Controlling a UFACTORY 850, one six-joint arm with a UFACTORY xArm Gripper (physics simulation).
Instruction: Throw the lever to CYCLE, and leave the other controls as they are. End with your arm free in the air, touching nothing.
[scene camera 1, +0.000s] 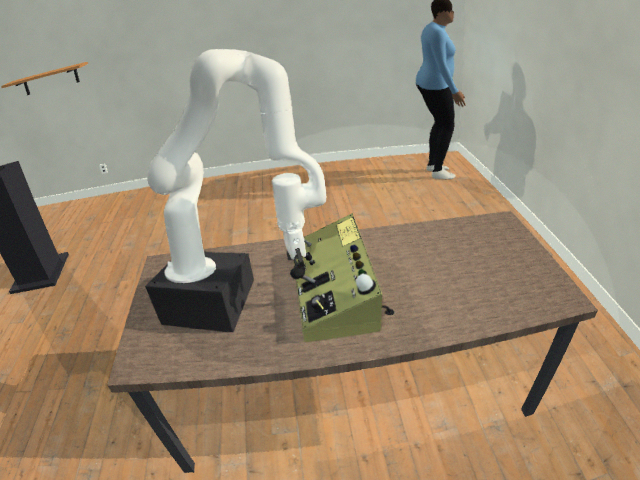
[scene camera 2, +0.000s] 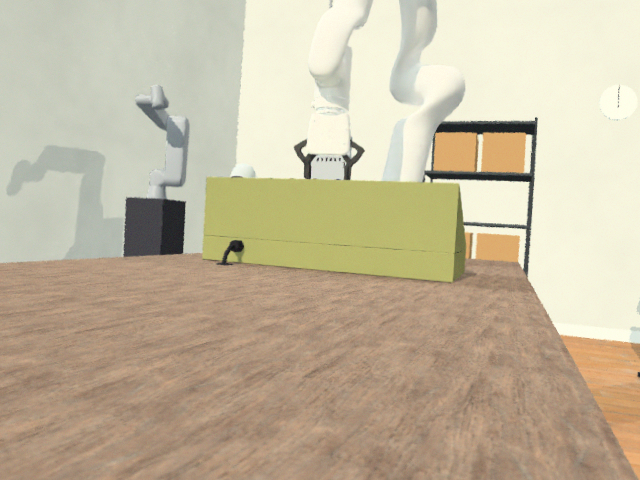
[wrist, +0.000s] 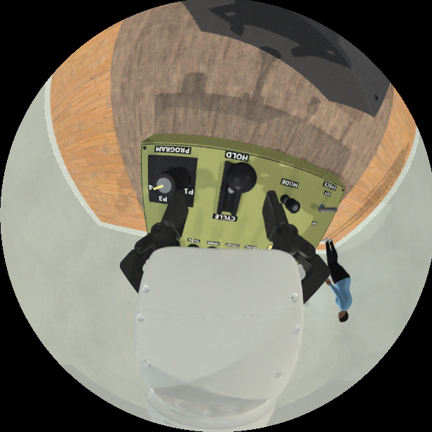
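Observation:
The green control panel (scene camera 1: 330, 248) (scene camera 2: 330, 217) (wrist: 207, 175) stands on the table. Its black-knobbed lever (scene camera 1: 297, 272) (wrist: 242, 178) leans to the HOLD end of its slot; the CYCLE label (wrist: 225, 217) is at the other end. My gripper (scene camera 1: 298, 258) (wrist: 224, 199) is open over the panel, with its fingers on either side of the lever slot in the wrist view and nothing gripped. A gap shows between the knob and the finger on the MODE side. In the scene camera 2 view the panel hides the fingertips and the lever.
The PROGRAM dial (wrist: 164, 185) is beside one finger, pointing near 4. The MODE knob (wrist: 290, 203) and CHECK toggle (wrist: 327, 208) are beyond the other. A white dome (scene camera 1: 364, 282) (scene camera 2: 242, 171) and coloured lamps (scene camera 1: 356, 255) are higher on the panel. My arm's black base (scene camera 1: 191, 304) stands behind the lever side.

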